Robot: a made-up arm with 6 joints. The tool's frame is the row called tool.
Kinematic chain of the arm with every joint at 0, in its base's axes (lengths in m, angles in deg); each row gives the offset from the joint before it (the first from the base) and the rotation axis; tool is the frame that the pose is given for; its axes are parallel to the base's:
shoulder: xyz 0 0 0.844 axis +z
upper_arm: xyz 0.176 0 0 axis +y
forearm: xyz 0 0 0.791 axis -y
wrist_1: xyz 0 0 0.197 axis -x
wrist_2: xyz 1.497 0 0 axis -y
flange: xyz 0.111 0 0 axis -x
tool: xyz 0 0 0
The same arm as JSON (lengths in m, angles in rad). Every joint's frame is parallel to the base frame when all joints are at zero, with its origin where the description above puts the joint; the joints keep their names.
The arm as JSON. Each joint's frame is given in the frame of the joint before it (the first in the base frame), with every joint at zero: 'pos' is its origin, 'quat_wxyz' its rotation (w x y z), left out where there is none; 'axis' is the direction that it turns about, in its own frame. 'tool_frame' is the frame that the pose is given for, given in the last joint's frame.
{"length_unit": "m", "angle_unit": "rad", "joints": [
  {"joint": "shoulder", "pos": [0.0, 0.0, 0.844], "axis": [0.0, 0.0, 1.0]},
  {"joint": "upper_arm", "pos": [0.176, 0.0, 0.0], "axis": [0.0, 1.0, 0.0]},
  {"joint": "forearm", "pos": [0.0, 0.0, 0.791], "axis": [0.0, -1.0, 0.0]},
  {"joint": "wrist_1", "pos": [0.0, 0.0, 0.197], "axis": [-1.0, 0.0, 0.0]},
  {"joint": "wrist_2", "pos": [1.497, 0.0, 0.0], "axis": [0.0, -1.0, 0.0]},
  {"joint": "flange", "pos": [0.111, 0.0, 0.0], "axis": [-1.0, 0.0, 0.0]}
], "tool_frame": {"pos": [0.0, 0.0, 0.0]}}

